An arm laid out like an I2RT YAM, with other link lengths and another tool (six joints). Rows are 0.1 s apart.
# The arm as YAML. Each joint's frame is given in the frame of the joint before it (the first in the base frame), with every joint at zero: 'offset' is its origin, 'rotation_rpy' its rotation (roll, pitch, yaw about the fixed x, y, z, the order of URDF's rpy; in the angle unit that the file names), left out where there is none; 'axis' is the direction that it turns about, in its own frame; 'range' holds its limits. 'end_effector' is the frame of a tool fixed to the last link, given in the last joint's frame.
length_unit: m
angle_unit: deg
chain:
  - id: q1
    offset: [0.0, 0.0, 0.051]
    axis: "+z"
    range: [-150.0, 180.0]
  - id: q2
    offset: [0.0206, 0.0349, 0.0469]
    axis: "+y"
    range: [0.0, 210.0]
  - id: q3
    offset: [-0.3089, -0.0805, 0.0]
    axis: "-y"
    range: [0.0, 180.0]
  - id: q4
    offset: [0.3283, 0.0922, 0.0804]
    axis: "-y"
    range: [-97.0, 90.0]
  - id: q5
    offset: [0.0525, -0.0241, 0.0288]
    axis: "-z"
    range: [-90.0, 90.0]
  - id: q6
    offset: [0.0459, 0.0, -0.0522]
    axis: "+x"
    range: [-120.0, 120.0]
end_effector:
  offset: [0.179, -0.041, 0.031]
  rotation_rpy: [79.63, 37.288, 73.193]
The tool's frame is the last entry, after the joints.
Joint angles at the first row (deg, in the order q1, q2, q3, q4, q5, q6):
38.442, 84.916, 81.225, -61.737, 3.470, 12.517
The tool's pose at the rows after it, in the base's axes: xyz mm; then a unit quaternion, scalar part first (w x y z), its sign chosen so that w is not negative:
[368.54, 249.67, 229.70, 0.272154, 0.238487, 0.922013, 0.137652]
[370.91, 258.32, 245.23, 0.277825, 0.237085, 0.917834, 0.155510]
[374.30, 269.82, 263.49, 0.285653, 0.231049, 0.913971, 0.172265]
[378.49, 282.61, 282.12, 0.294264, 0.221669, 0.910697, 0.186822]
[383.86, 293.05, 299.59, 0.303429, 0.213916, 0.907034, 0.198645]
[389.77, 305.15, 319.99, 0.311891, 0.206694, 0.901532, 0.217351]
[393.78, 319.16, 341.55, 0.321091, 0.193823, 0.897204, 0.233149]
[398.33, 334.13, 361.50, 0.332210, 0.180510, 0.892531, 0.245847]
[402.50, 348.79, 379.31, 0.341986, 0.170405, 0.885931, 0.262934]
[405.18, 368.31, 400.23, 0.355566, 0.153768, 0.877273, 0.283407]
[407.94, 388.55, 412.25, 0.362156, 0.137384, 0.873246, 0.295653]
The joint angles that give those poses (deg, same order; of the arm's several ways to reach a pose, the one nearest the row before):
38.789, 84.687, 82.993, -61.655, 3.052, 12.823
39.187, 84.835, 85.145, -61.600, 2.488, 13.002
39.922, 85.621, 88.246, -61.839, 2.273, 12.907
40.768, 86.934, 91.915, -62.292, 2.272, 12.488
41.330, 88.381, 95.575, -62.781, 2.407, 11.971
41.689, 89.872, 99.604, -62.963, 1.923, 11.438
42.465, 91.818, 104.410, -63.747, 1.771, 10.559
43.455, 94.208, 109.480, -64.495, 2.118, 9.690
44.232, 96.156, 113.592, -64.342, 2.039, 9.096
45.520, 98.440, 118.285, -63.853, 2.199, 8.060
46.731, 101.528, 123.202, -64.136, 2.227, 7.078

